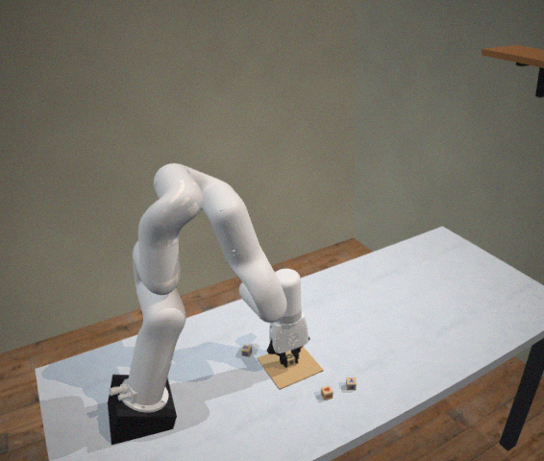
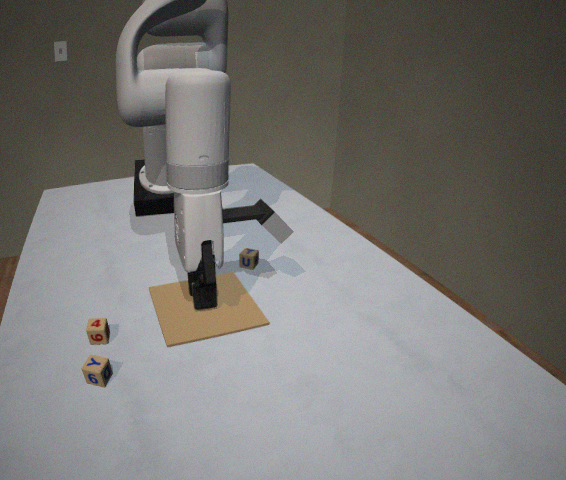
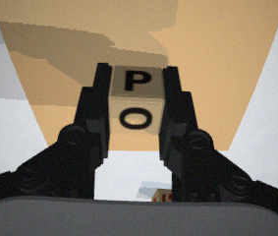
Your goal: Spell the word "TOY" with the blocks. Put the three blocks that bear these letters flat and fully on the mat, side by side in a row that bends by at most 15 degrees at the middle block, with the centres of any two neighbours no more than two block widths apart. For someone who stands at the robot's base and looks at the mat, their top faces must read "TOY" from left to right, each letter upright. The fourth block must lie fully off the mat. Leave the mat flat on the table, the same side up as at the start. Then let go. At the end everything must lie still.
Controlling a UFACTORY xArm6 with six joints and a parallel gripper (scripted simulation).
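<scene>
The tan mat is 30 mm below my hand. The rest, counted from my hand: Y block: 60 mm ahead, 180 mm to the right, 20 mm below.
</scene>
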